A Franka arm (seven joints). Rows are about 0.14 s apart.
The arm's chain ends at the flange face. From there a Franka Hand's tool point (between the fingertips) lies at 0.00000 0.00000 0.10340 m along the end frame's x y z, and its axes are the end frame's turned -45 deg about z.
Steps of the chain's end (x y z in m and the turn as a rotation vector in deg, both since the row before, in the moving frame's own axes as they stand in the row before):
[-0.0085 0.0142 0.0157 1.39 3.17 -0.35]
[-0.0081 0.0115 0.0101 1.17 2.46 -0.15]
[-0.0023 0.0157 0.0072 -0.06 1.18 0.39]
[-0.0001 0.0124 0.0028 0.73 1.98 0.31]
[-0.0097 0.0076 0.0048 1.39 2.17 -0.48]
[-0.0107 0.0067 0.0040 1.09 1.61 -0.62]
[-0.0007 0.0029 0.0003 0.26 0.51 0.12]
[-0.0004 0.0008 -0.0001 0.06 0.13 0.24]
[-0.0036 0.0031 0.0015 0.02 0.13 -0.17]
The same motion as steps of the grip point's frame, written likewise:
[-0.0102 0.0063 0.0155 -1.26 3.22 -0.35]
[-0.0092 0.0040 0.0100 -0.91 2.57 -0.15]
[-0.0113 0.0111 0.0072 -0.88 0.79 0.39]
[-0.0054 0.0103 0.0027 -0.88 1.92 0.31]
[-0.0077 -0.0005 0.0047 -0.55 2.52 -0.48]
[-0.0089 -0.0022 0.0039 -0.37 1.91 -0.62]
[-0.0016 0.0019 0.0003 -0.18 0.54 0.12]
[-0.0006 0.0004 -0.0001 -0.05 0.13 0.24]
[-0.0045 -0.0002 0.0015 -0.08 0.11 -0.17]

